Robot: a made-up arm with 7 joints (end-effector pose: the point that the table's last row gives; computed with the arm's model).
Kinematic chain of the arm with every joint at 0, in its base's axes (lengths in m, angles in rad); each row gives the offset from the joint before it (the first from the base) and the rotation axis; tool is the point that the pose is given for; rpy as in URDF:
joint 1: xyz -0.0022 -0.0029 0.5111 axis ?
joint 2: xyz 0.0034 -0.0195 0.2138 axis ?
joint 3: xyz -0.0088 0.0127 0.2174 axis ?
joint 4: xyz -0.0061 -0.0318 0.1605 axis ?
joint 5: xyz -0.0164 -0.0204 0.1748 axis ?
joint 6: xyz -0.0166 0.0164 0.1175 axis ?
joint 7: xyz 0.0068 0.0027 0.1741 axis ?
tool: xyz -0.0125 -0.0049 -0.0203 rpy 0 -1.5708 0
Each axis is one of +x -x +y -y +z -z.
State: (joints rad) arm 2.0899 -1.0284 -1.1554 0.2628 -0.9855 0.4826 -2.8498
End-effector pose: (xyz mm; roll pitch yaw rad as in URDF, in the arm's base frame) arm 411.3 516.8 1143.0 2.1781 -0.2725 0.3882
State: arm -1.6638 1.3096 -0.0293 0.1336 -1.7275 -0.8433 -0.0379
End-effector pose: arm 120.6 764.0 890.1 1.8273 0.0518 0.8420
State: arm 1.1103 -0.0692 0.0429 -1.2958 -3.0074 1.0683 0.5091
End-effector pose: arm -236.0 362.4 1046.3 -0.7134 0.8501 1.8064
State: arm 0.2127 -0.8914 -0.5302 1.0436 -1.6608 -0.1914 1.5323
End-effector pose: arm -252.6 140.4 1396.9 -0.6468 -1.2558 0.8453
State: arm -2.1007 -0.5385 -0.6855 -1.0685 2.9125 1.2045 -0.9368
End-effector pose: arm 480.2 -209.4 961.3 1.9065 0.8722 0.4302
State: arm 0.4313 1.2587 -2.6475 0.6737 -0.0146 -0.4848 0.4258
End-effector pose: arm 678.1 -200.6 1102.0 2.1929 -0.4734 -0.3243
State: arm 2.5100 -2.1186 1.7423 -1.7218 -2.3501 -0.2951 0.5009
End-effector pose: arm 465.7 -215.0 514.1 2.8840 0.0621 -0.9089
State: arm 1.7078 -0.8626 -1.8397 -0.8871 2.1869 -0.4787 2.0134
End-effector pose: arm -234.6 507.7 1235.7 0.2437 -0.3348 2.1237
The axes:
joint 1: -z
joint 2: +y
joint 3: -z
joint 4: +y
joint 5: -z
joint 6: +y
joint 7: -z

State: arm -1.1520 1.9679 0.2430 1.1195 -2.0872 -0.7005 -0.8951
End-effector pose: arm 372.2 229.3 224.0 1.0855 0.6865 -0.7003
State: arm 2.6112 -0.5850 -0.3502 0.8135 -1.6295 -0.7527 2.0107
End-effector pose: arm 71.7 129.0 1463.8 0.6683 -0.9482 2.7916
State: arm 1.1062 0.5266 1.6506 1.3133 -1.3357 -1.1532 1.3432
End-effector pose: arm -239.9 -209.8 1314.9 0.1709 -0.8128 2.4327
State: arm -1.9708 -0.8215 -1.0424 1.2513 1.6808 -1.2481 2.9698
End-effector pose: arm -204.3 -397.5 1098.1 0.7183 0.4919 -2.2184
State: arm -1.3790 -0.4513 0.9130 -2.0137 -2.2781 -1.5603 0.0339
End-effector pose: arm -201.3 -423.3 871.2 -0.9107 -0.1862 -1.5192
